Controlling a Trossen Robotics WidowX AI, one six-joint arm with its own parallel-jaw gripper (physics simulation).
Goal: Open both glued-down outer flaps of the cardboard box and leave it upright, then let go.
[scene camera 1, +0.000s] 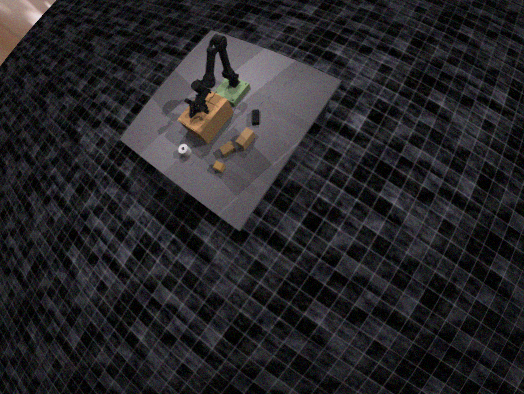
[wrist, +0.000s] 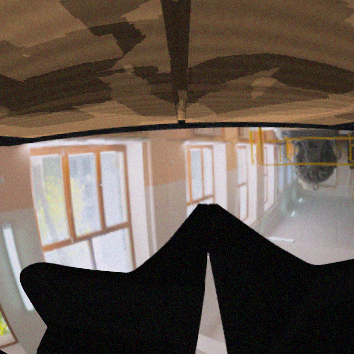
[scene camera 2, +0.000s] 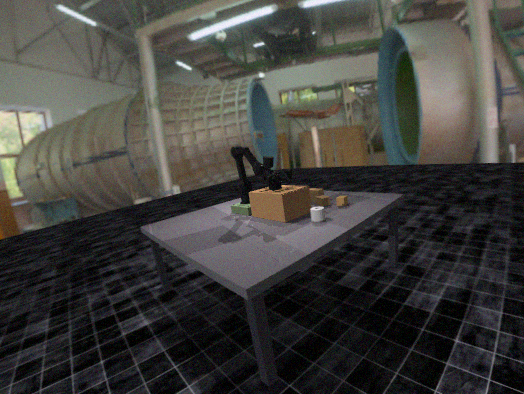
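Where they show: gripper, between the fingertips: [scene camera 1: 190,118] [wrist: 206,212] [scene camera 2: 290,181]; arm's base, origin of its link: [scene camera 1: 234,83] [scene camera 2: 246,202].
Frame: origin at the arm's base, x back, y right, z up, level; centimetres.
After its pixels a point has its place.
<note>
The cardboard box [scene camera 1: 218,123] {x -33.5, y -12.4, z 1.0 cm} [scene camera 2: 270,206] {x -38.0, y 9.6, z 2.9 cm} stands upright on the table, beside the arm's green base. Its top looks mostly covered by flaps; shadows and the arm hide how far each flap is raised. In the wrist view, two cardboard panels [wrist: 260,35] fill the upper part, with a narrow dark gap between them. My gripper [scene camera 1: 193,113] {x -43.8, y -2.4, z 14.9 cm} [scene camera 2: 274,187] [wrist: 206,212] {x -43.8, y -2.4, z 14.9 cm} is shut and empty, its tips together. It is low over the box top, in scene camera 1 toward the box's left end. Whether the tips touch a flap cannot be told.
A white roll [scene camera 1: 183,149] {x -62.1, y -0.9, z -1.3 cm} [scene camera 2: 317,214] {x -64.1, y 1.0, z -1.4 cm} stands near the box. Several small cardboard blocks [scene camera 1: 245,138] {x -33.4, y -36.9, z 2.8 cm} [scene camera 2: 342,200] {x -59.5, y -28.9, z -1.7 cm} and a black object [scene camera 1: 255,117] {x -15.4, y -30.6, z -2.0 cm} lie on the table [scene camera 1: 300,100] {x 14.5, y -48.2, z -5.1 cm} [scene camera 2: 200,227] {x -6.4, y 39.8, z -5.2 cm}. The green base [scene camera 1: 241,91] {x -3.5, y -9.4, z -0.2 cm} [scene camera 2: 241,209] {x -7.9, y 9.7, z -1.7 cm} is close beside the box.
</note>
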